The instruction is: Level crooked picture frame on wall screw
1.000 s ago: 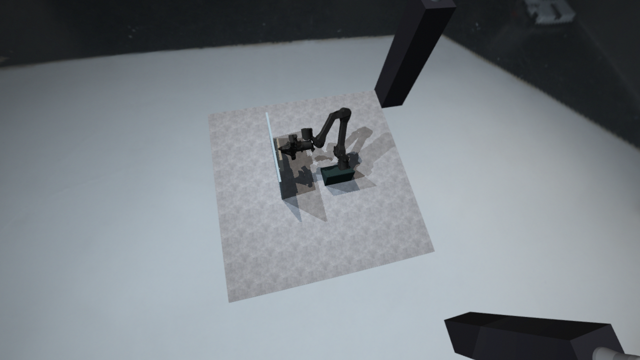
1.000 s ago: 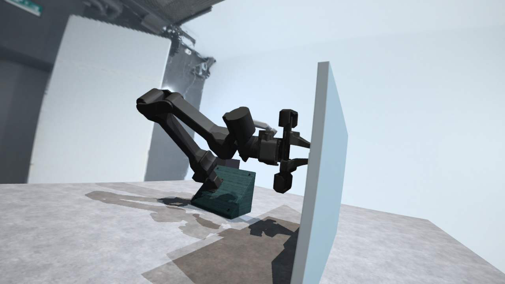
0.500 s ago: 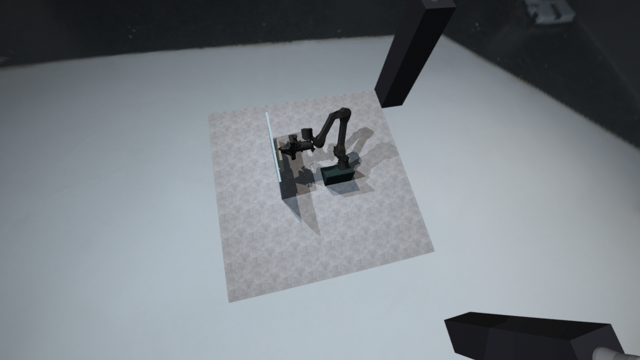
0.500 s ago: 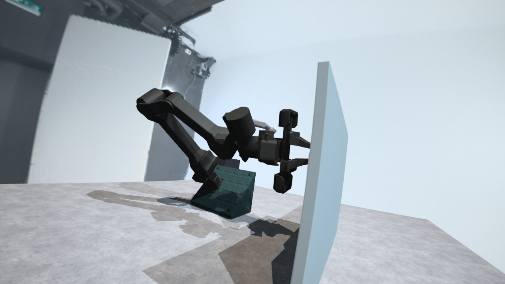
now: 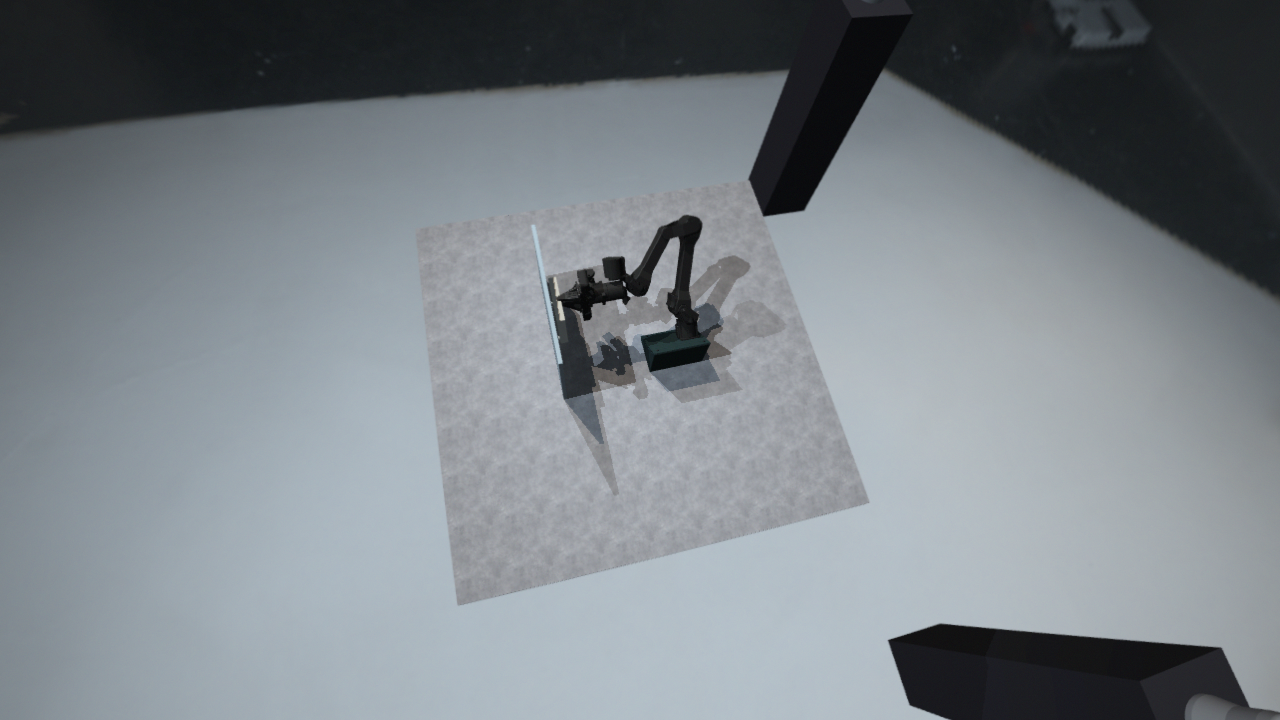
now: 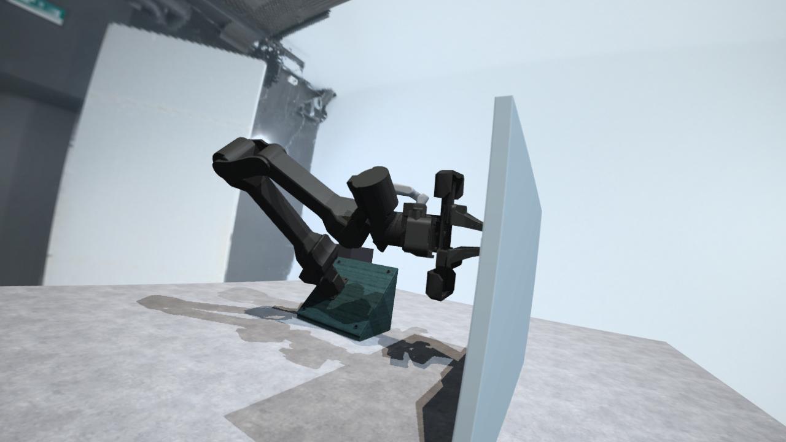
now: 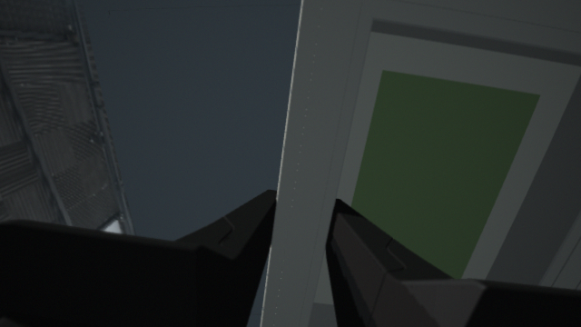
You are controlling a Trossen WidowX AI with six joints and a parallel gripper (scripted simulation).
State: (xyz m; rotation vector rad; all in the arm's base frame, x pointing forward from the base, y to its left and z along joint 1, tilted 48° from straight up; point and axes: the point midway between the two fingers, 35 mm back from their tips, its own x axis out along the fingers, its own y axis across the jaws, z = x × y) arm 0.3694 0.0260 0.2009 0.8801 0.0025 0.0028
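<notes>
Now: the picture frame 50 mm below my gripper tip, 10 mm to the left of it and 10 mm ahead of it. The rest, counted from my gripper tip: grey-blue wall panel 70 mm below, 20 mm ahead, 10 mm to the left.
</notes>
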